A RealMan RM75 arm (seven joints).
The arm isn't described. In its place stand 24 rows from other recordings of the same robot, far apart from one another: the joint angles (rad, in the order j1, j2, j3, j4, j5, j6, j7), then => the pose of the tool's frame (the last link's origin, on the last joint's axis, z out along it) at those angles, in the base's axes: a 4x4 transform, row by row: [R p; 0 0 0 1], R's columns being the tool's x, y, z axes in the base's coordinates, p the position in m.
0.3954, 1.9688, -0.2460, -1.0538, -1.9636, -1.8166, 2.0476 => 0.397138 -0.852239 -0.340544 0.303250; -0.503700 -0.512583 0.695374 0.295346; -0.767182 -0.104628 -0.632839 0.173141; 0 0 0 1
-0.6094, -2.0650, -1.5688, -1.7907, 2.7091, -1.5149, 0.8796 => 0.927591 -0.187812 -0.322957 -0.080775; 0.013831 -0.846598 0.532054 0.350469; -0.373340 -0.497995 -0.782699 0.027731; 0 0 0 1
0.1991, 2.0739, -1.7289, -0.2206, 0.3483, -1.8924, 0.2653 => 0.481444 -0.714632 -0.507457 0.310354; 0.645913 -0.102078 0.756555 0.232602; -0.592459 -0.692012 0.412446 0.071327; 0 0 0 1
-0.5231, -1.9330, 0.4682, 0.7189, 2.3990, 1.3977, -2.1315 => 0.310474 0.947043 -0.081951 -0.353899; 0.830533 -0.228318 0.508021 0.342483; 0.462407 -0.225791 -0.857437 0.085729; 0 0 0 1
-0.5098, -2.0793, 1.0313, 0.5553, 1.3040, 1.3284, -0.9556 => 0.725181 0.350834 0.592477 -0.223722; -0.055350 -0.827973 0.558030 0.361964; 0.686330 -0.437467 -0.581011 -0.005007; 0 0 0 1
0.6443, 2.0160, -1.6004, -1.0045, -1.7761, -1.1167, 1.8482 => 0.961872 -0.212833 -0.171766 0.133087; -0.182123 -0.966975 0.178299 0.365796; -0.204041 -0.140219 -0.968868 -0.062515; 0 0 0 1
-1.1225, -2.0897, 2.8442, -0.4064, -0.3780, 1.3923, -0.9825 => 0.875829 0.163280 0.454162 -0.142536; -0.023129 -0.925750 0.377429 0.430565; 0.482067 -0.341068 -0.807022 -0.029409; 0 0 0 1
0.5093, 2.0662, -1.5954, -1.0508, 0.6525, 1.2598, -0.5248 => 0.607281 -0.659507 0.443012 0.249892; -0.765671 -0.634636 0.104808 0.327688; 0.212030 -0.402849 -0.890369 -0.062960; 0 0 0 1
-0.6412, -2.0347, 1.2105, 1.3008, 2.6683, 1.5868, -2.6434 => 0.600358 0.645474 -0.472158 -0.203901; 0.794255 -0.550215 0.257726 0.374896; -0.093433 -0.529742 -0.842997 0.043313; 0 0 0 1
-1.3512, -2.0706, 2.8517, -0.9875, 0.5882, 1.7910, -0.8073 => 0.918097 -0.169631 -0.358222 -0.189077; -0.162943 -0.985417 0.049018 0.393075; -0.361313 0.013367 -0.932349 0.075538; 0 0 0 1
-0.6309, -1.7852, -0.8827, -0.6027, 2.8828, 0.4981, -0.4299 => 0.897243 0.411040 0.161252 -0.248034; 0.110959 -0.563389 0.818707 0.429920; 0.427368 -0.716686 -0.551105 -0.004004; 0 0 0 1
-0.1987, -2.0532, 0.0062, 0.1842, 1.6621, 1.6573, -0.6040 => 0.600313 0.739066 0.305623 -0.375049; -0.137683 -0.280932 0.949800 0.221395; 0.787824 -0.612257 -0.066891 0.050407; 0 0 0 1
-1.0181, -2.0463, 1.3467, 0.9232, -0.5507, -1.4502, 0.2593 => 0.586842 0.672770 -0.450553 -0.113459; 0.797943 -0.575002 0.180717 0.415828; -0.137488 -0.465568 -0.874267 -0.027493; 0 0 0 1
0.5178, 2.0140, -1.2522, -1.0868, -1.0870, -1.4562, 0.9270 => 0.508677 0.194994 -0.838585 0.091218; 0.602526 -0.776372 0.184958 0.350541; -0.614988 -0.599353 -0.512412 0.067624; 0 0 0 1
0.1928, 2.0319, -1.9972, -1.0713, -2.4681, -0.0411, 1.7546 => 0.919405 0.370742 0.131317 0.266884; 0.113329 -0.569432 0.814189 0.336659; 0.376630 -0.733688 -0.565554 -0.067880; 0 0 0 1
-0.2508, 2.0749, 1.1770, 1.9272, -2.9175, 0.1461, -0.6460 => 0.980200 -0.130939 -0.148533 0.143376; 0.108656 -0.271417 0.956309 0.283106; -0.165533 -0.953513 -0.251816 0.049856; 0 0 0 1
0.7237, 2.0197, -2.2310, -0.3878, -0.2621, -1.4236, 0.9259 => 0.590991 -0.147606 -0.793059 0.132504; -0.138918 -0.987052 0.080190 0.313249; -0.794626 0.062779 -0.603844 -0.085796; 0 0 0 1
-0.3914, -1.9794, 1.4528, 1.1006, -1.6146, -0.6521, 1.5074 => 0.861787 0.464085 0.204812 -0.205547; 0.153397 -0.623267 0.766817 0.408539; 0.483521 -0.629415 -0.608313 0.033609; 0 0 0 1
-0.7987, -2.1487, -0.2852, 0.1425, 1.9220, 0.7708, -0.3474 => 0.825243 0.564365 0.021585 -0.284873; 0.187297 -0.309530 0.932261 0.417964; 0.532817 -0.765299 -0.361142 -0.040932; 0 0 0 1
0.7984, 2.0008, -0.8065, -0.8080, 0.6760, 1.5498, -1.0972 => 0.771722 -0.629452 0.090750 0.219567; -0.634718 -0.753418 0.171740 0.393705; -0.039729 -0.190136 -0.980954 0.027528; 0 0 0 1
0.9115, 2.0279, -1.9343, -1.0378, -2.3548, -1.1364, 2.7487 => 0.858482 -0.310589 0.408097 0.107126; -0.419439 -0.883102 0.210243 0.368652; 0.295092 -0.351662 -0.888400 -0.105216; 0 0 0 1
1.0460, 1.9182, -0.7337, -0.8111, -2.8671, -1.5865, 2.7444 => 0.347800 -0.836325 0.423788 0.180817; -0.934157 -0.270587 0.232666 0.443907; -0.079913 -0.476806 -0.875369 0.084378; 0 0 0 1
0.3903, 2.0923, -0.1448, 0.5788, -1.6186, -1.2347, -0.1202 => 0.670730 -0.676721 -0.303593 0.256459; -0.130178 -0.510375 0.850042 0.227977; -0.730188 -0.530628 -0.430419 -0.135156; 0 0 0 1
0.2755, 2.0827, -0.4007, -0.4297, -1.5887, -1.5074, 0.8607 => 0.647827 -0.662807 -0.375509 0.349543; -0.038621 -0.520874 0.852760 0.272357; -0.760808 -0.537938 -0.363034 0.039540; 0 0 0 1
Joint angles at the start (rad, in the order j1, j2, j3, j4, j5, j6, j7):
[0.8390 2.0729 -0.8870 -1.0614 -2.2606 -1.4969 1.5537]
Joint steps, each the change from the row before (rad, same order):
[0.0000 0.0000 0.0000 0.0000 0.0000 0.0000 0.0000]
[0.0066 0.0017 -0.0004 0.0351 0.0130 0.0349 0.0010]
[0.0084 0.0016 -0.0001 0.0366 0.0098 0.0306 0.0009]
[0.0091 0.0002 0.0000 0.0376 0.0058 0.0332 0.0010]
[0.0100 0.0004 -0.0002 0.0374 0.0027 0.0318 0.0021]
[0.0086 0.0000 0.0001 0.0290 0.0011 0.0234 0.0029]
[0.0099 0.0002 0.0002 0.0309 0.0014 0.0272 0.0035]
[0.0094 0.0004 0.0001 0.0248 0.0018 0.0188 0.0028]
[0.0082 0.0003 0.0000 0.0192 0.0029 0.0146 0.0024]
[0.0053 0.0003 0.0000 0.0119 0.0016 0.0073 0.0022]
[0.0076 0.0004 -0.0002 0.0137 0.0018 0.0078 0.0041]
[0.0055 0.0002 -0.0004 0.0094 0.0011 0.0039 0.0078]
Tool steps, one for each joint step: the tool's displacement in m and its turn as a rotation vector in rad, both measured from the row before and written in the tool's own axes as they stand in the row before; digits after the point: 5 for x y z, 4 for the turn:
[0.00000 0.00000 0.00000 0.0000 0.0000 0.0000]
[0.00134 -0.00173 0.00587 0.0108 -0.0133 0.0234]
[0.00151 -0.00103 0.00613 0.0057 -0.0098 0.0231]
[0.00228 -0.00158 0.00580 0.0086 -0.0041 0.0227]
[0.00239 -0.00120 0.00594 0.0069 -0.0005 0.0223]
[0.00173 -0.00081 0.00454 0.0044 0.0009 0.0176]
[0.00154 -0.00107 0.00495 0.0067 0.0010 0.0186]
[0.00052 -0.00034 0.00420 0.0019 -0.0001 0.0138]
[-0.00018 -0.00027 0.00334 0.0013 -0.0015 0.0104]
[-0.00018 0.00014 0.00213 -0.0011 -0.0008 0.0069]
[-0.00085 0.00021 0.00265 -0.0023 -0.0012 0.0080]
[-0.00068 0.00036 0.00185 -0.0031 -0.0005 0.0100]

